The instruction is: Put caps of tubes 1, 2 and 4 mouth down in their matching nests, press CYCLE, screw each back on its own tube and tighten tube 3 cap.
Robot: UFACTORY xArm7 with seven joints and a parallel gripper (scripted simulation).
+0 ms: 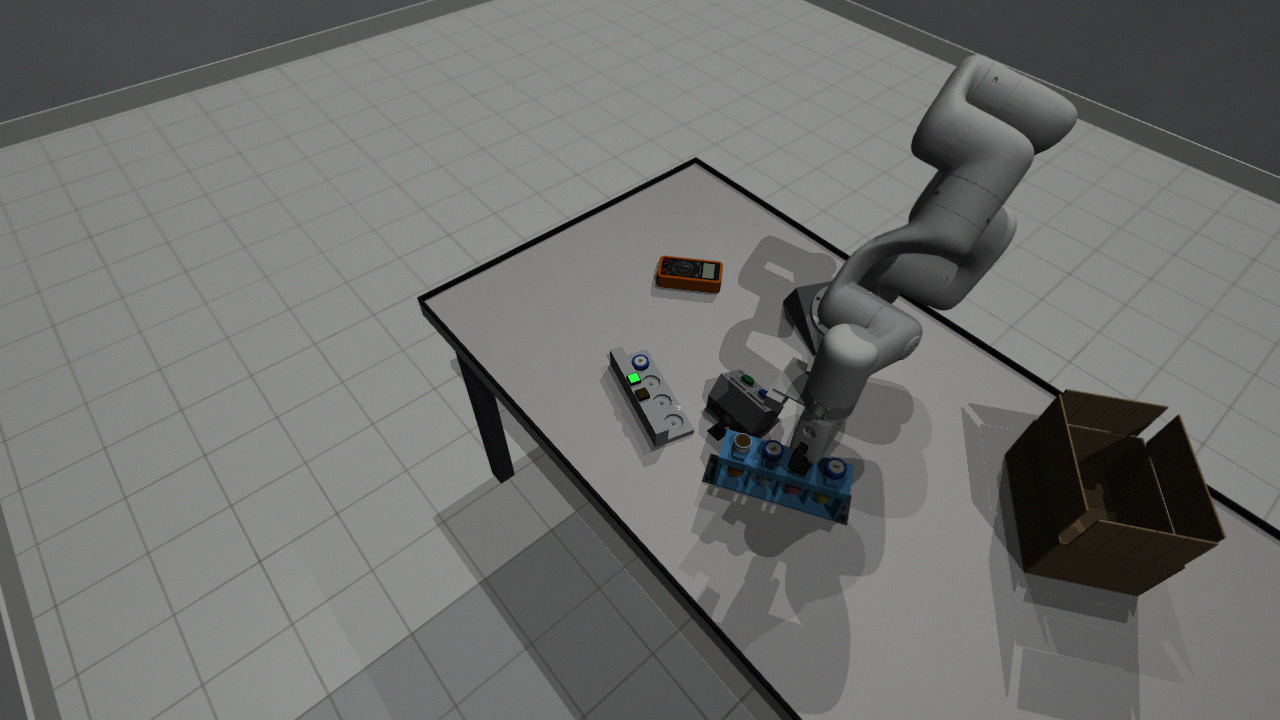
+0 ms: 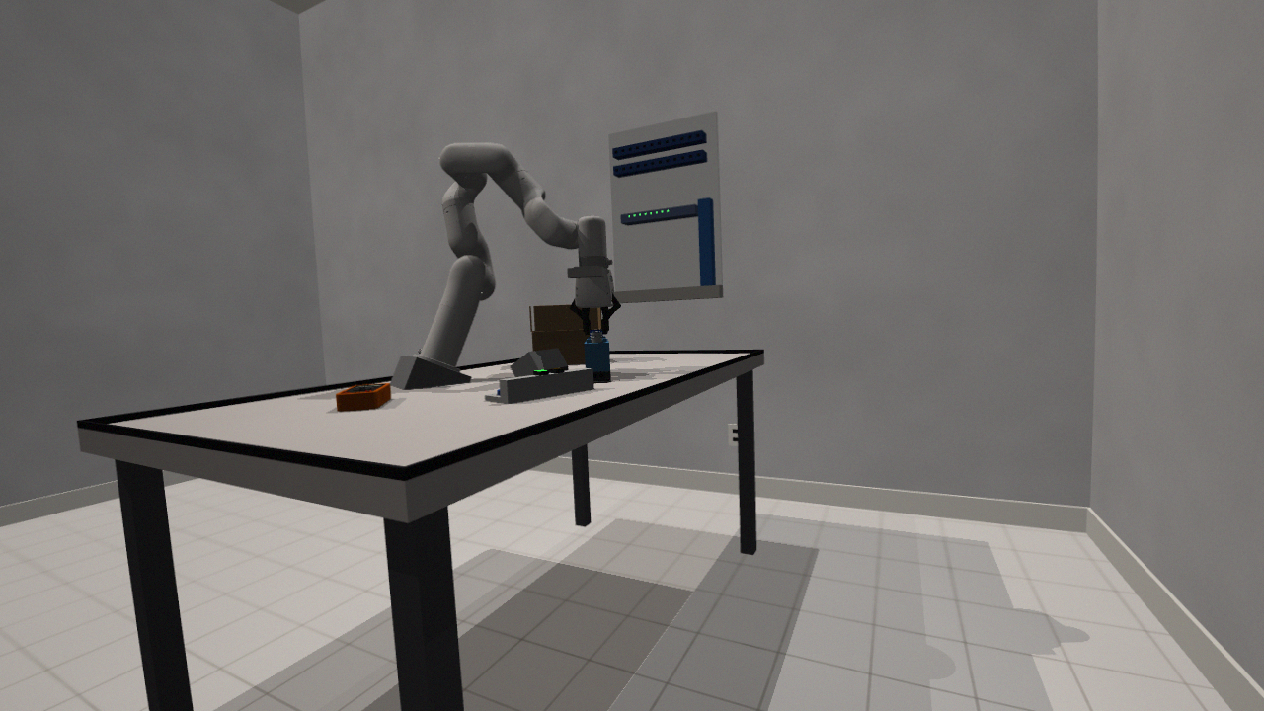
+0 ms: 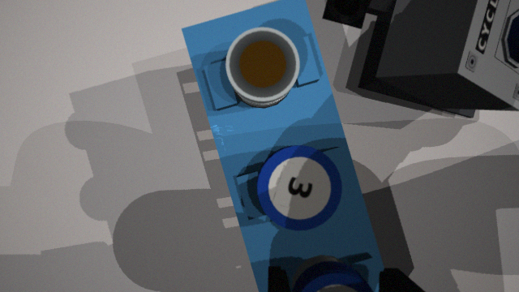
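Now: the cap 2 10 mm below my hand. Round my hand: cap 3 (40 mm to the right, 30 mm ahead, 20 mm below); then blue key (170 mm to the right, 60 mm below, 50 mm behind); then cap 1 (40 mm to the left, 40 mm behind, 20 mm below).
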